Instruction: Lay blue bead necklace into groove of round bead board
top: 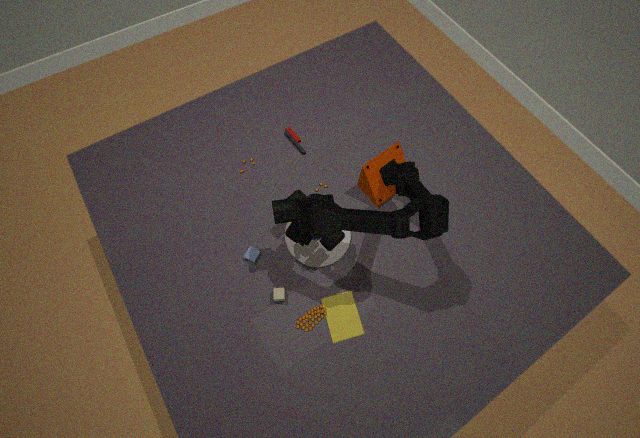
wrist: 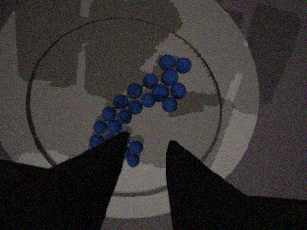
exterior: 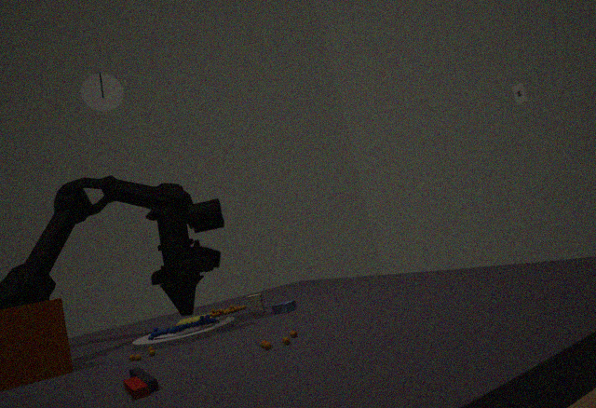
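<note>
The round white bead board lies 30 mm below my gripper tip, 20 mm to the left of it and 10 mm behind it. Also, from my gripper tip: cream cube (190 mm ahead, 90 mm to the left, 20 mm below); then yellow sheet (240 mm to the left, 90 mm ahead, 40 mm below); then light blue cube (180 mm ahead, 50 mm to the right, 30 mm below).
</note>
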